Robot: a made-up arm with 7 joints. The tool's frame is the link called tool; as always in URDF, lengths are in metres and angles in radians. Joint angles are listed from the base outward.
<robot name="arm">
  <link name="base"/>
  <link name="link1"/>
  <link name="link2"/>
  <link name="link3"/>
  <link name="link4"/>
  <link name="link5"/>
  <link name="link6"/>
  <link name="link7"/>
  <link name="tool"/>
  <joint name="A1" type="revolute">
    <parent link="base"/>
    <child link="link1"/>
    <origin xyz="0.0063 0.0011 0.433"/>
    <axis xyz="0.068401 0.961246 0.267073"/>
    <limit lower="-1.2" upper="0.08"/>
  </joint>
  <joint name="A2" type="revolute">
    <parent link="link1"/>
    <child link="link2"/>
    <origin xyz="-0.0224 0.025 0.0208"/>
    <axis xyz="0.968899 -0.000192 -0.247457"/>
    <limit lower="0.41" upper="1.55"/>
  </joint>
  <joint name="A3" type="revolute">
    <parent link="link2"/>
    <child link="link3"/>
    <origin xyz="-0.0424 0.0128 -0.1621"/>
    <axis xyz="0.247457 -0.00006 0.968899"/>
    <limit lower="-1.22" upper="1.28"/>
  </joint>
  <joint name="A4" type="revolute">
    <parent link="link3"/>
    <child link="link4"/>
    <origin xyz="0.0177 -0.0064 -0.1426"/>
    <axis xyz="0.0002 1 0.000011"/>
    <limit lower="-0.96" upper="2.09"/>
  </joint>
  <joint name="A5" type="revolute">
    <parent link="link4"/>
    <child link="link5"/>
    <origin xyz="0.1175 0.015 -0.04"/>
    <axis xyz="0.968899 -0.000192 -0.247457"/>
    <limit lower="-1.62" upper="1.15"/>
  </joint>
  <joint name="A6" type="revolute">
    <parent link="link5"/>
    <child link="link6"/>
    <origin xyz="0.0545 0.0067 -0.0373"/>
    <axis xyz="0.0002 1 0.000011"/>
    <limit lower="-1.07" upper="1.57"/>
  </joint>
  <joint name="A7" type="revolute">
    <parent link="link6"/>
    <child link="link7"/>
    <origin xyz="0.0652 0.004 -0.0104"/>
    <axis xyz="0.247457 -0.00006 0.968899"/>
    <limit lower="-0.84" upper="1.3"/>
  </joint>
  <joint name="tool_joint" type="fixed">
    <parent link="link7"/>
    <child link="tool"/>
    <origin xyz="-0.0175 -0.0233 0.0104" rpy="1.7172 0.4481 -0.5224"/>
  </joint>
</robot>
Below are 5 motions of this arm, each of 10 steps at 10 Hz.
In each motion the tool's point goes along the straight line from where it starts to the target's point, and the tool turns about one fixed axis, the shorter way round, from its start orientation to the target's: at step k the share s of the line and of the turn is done. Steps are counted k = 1, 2, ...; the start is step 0. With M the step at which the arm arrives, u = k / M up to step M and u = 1 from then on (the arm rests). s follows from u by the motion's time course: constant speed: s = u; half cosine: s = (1 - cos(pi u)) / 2; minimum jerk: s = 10 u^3 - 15 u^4 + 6 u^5.
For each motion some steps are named. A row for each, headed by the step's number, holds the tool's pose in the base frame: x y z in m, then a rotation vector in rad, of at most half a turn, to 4 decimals.
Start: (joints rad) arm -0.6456 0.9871 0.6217 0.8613 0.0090 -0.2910 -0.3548
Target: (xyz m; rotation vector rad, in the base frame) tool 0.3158 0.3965 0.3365 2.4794 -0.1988 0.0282
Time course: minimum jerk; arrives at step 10
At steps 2, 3, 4, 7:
2: 0.2587 0.4527 0.3498 2.4292 0.2267 -0.2627
3: 0.2651 0.4464 0.3483 2.4388 0.1796 -0.2307
4: 0.2745 0.4372 0.3461 2.4511 0.1103 -0.1835
7: 0.3059 0.4062 0.3388 2.4765 -0.1247 -0.0227

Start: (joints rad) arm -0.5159 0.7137 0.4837 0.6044 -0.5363 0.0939 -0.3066
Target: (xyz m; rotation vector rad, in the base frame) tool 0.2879 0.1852 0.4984 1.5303 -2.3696 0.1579
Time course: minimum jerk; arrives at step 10
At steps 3, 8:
3: 0.2910 0.3391 0.2790 1.8098 -0.4014 -0.3175
8: 0.2881 0.1959 0.4832 1.5915 -2.2368 0.1164

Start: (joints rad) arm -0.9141 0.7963 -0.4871 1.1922 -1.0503 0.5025 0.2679
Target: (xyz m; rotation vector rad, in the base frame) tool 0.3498 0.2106 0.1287 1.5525 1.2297 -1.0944
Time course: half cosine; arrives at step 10
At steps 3, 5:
3: 0.3738 0.2676 0.1532 1.4047 0.9604 -0.9096
5: 0.3649 0.2465 0.1441 1.4611 1.0590 -0.9779

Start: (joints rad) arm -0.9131 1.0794 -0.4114 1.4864 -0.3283 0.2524 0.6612
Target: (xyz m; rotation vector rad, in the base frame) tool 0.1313 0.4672 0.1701 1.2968 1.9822 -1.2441
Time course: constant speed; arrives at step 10
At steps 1, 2, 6, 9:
1: 0.2687 0.4614 0.2362 1.9348 1.9177 -0.3848
2: 0.2534 0.4620 0.2289 1.8740 1.9382 -0.4869
6: 0.1924 0.4646 0.1995 1.6042 1.9866 -0.8803
9: 0.1466 0.4666 0.1774 1.3768 1.9882 -1.1563

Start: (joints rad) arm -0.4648 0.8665 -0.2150 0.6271 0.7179 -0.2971 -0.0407
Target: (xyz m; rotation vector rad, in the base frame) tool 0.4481 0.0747 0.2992 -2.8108 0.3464 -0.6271
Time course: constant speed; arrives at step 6
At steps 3, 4, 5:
3: 0.3718 0.1911 0.2360 -2.7905 0.1674 0.3278
4: 0.3973 0.1523 0.2571 -2.8303 0.2290 0.0133
5: 0.4227 0.1135 0.2781 -2.8374 0.2889 -0.3059

